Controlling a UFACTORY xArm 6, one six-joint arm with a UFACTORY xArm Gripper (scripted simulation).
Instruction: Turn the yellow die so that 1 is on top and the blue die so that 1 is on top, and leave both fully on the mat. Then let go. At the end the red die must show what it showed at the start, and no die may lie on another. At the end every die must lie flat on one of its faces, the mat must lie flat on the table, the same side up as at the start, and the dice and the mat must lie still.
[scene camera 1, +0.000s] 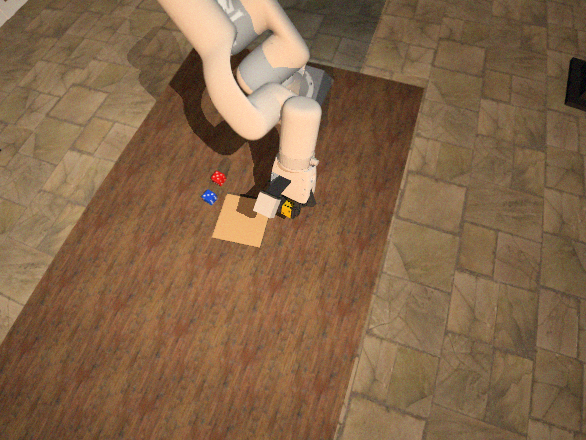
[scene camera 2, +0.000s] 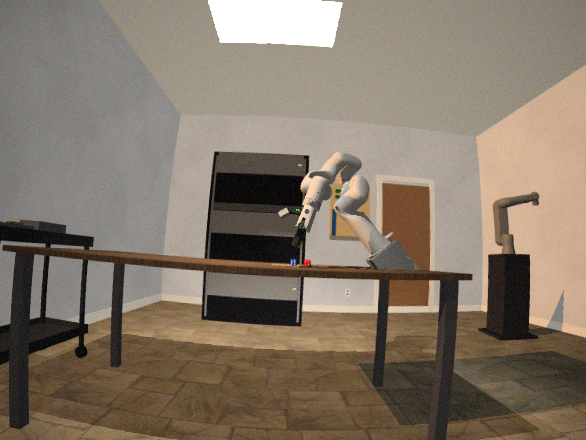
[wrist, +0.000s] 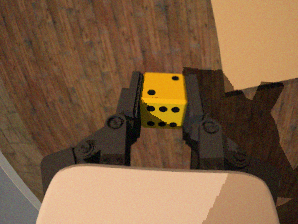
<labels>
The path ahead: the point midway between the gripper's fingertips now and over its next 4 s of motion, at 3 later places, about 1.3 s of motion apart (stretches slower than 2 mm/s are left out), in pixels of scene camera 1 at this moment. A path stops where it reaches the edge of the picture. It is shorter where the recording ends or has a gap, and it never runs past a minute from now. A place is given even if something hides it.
My gripper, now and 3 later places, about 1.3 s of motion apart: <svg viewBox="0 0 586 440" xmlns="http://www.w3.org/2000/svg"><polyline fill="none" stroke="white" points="288,212 286,213 287,222 287,225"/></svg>
</labels>
